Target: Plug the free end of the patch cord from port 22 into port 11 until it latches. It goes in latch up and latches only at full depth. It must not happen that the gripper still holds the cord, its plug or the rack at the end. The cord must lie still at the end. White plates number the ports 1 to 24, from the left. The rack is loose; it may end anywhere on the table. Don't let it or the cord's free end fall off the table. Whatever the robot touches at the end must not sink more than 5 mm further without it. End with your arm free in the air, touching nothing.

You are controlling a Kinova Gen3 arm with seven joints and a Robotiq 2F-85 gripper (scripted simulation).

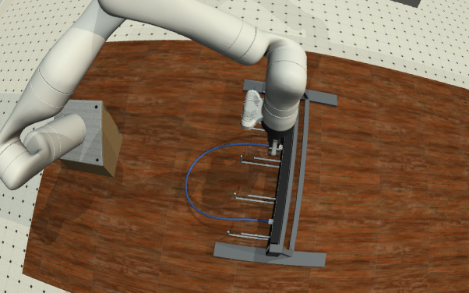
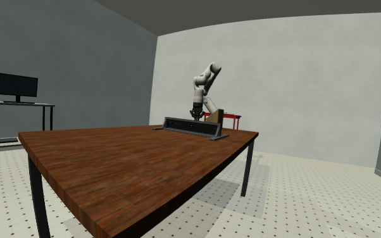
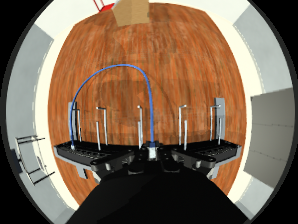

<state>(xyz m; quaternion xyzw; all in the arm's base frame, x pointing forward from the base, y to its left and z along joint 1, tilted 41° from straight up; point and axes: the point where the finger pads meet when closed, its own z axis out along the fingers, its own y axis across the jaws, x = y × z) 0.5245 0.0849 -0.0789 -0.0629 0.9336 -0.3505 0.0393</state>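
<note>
My hand is 10 mm short of the plug and 10 mm above it.
</note>
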